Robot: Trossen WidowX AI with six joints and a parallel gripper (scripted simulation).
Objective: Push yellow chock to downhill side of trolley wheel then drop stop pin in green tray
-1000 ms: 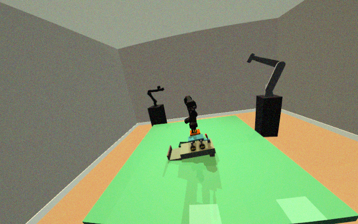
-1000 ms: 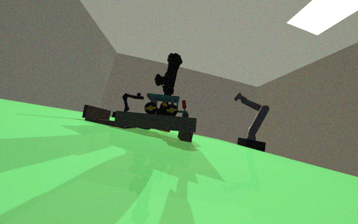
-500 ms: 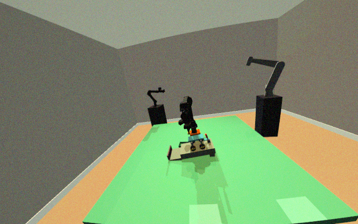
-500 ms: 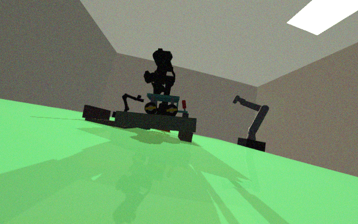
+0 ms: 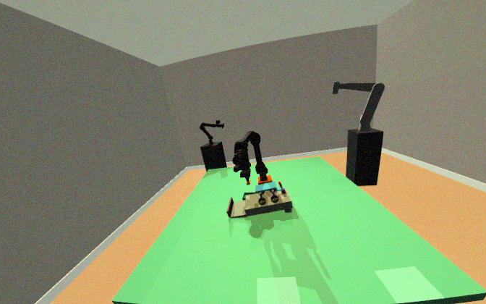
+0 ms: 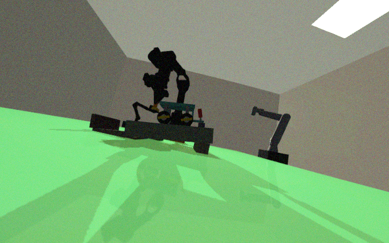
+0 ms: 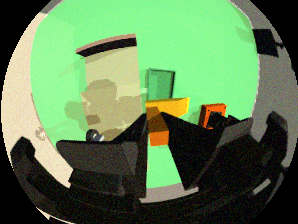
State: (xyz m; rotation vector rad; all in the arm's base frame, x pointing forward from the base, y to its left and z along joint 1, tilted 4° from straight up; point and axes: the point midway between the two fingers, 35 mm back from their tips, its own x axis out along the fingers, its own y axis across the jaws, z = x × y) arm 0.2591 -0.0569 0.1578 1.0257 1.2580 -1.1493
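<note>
Right now the stop pin is 22 cm to the left of my gripper tip, 4 cm ahead of it and 3 cm below it. From my gripper tip the other things lie so: trolley 13 cm to the left, 7 cm ahead, 5 cm below; brown stop block 13 cm below, 11 cm to the right, 11 cm ahead.
</note>
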